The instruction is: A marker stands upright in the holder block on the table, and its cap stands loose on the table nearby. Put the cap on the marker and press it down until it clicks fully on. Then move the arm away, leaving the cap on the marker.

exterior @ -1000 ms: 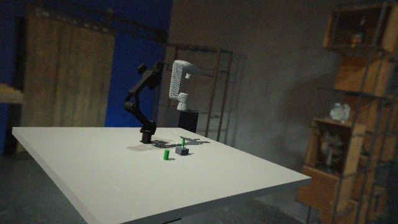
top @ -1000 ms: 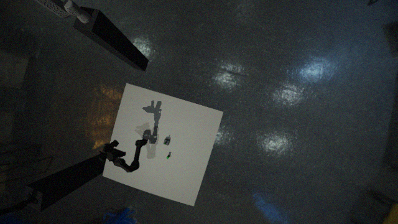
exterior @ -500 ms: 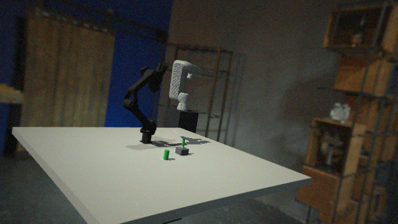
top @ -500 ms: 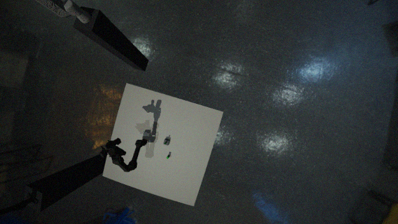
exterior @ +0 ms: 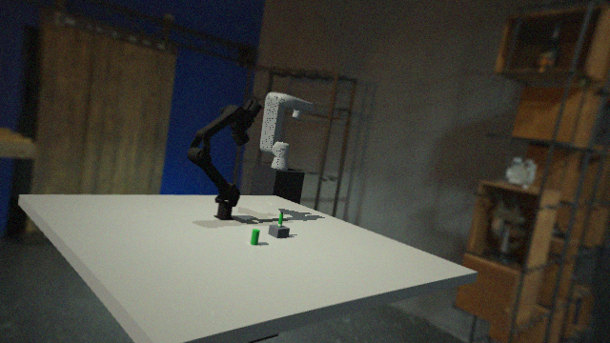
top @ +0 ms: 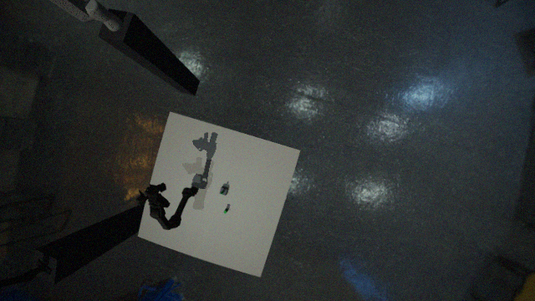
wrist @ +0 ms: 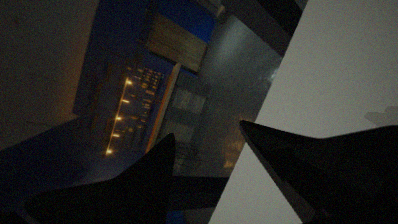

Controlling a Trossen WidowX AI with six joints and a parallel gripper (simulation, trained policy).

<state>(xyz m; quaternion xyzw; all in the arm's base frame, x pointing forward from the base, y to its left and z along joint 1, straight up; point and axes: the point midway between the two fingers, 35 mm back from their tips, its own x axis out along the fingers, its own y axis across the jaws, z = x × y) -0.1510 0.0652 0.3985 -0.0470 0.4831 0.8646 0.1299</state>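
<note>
My gripper tip is now 540 mm short of the green cap, 150 mm to the left of it and 360 mm above it. The rest, counted from my gripper tip: holder block (460 mm ahead, 20 mm to the left, 370 mm below).
</note>
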